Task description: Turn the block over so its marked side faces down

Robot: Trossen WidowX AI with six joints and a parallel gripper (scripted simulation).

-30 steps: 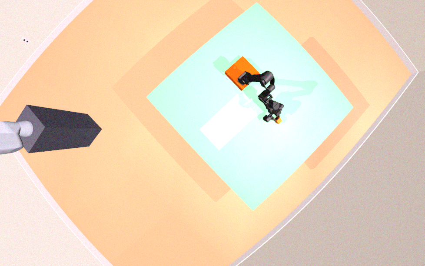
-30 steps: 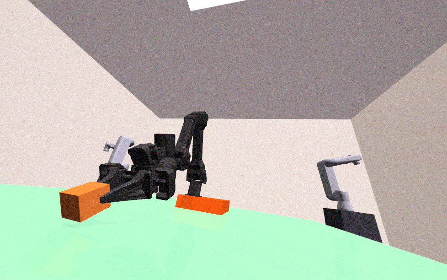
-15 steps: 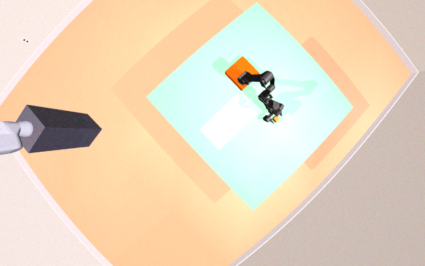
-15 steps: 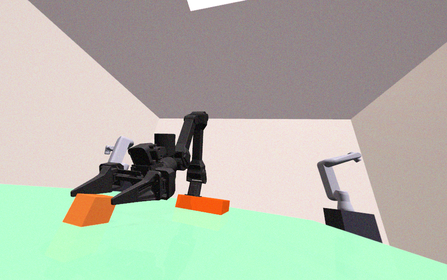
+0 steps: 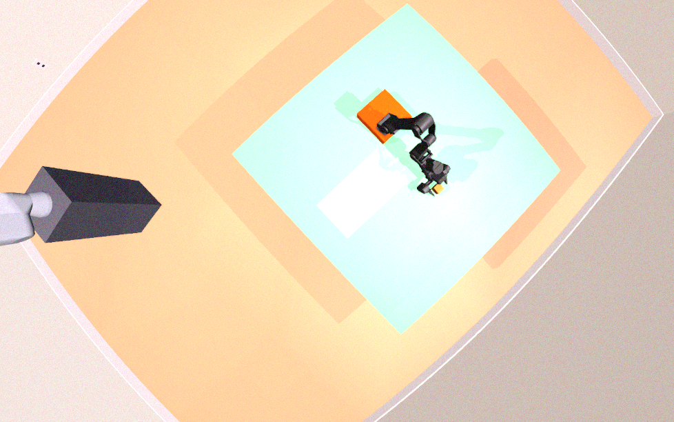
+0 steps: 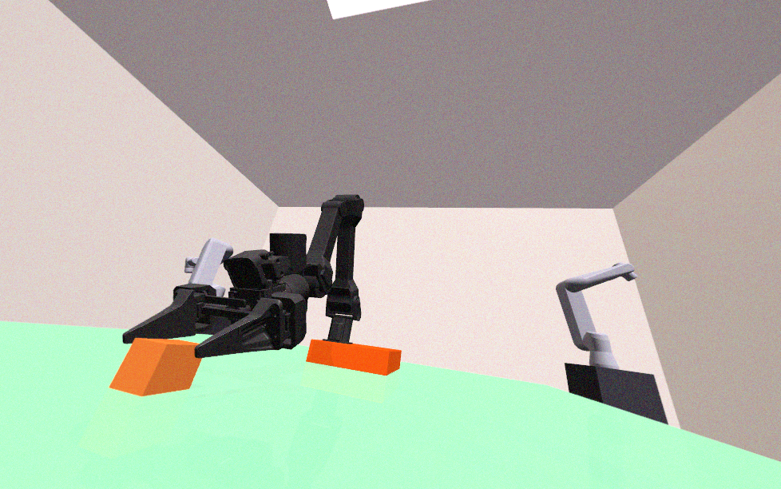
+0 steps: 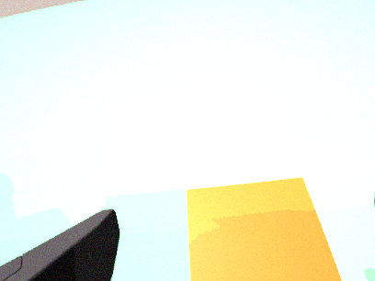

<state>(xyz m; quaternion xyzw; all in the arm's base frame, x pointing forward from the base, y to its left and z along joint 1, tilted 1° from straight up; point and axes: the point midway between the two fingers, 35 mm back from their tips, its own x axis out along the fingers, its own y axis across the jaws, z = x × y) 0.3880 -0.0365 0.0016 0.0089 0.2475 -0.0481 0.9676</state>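
My gripper tip is now 20 mm past the orange block and 20 mm above it.
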